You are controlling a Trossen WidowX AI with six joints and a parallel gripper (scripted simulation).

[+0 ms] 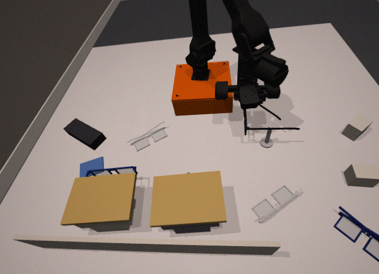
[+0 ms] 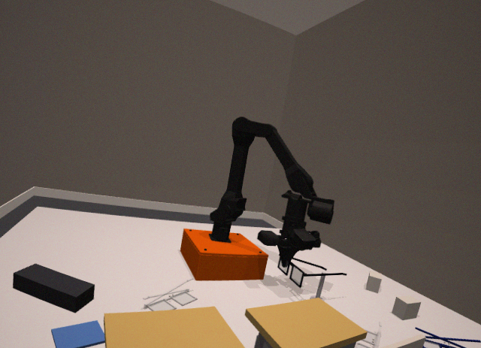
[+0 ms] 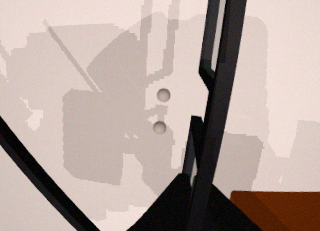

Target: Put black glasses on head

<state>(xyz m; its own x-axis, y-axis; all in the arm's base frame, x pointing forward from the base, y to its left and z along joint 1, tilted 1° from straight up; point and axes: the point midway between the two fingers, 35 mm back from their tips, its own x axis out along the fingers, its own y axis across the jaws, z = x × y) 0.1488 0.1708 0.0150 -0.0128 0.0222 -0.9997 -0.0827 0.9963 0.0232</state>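
The grey peg lies 9 cm ahead of my gripper tip, 8 cm to the left of it and 4 cm below it. The rest, counted from my gripper tip: blue tag: 48 cm to the right, 25 cm ahead, 6 cm below; low wall: 45 cm ahead, 21 cm to the right, 1 cm below; black block: 57 cm to the right, 13 cm ahead, 4 cm below.
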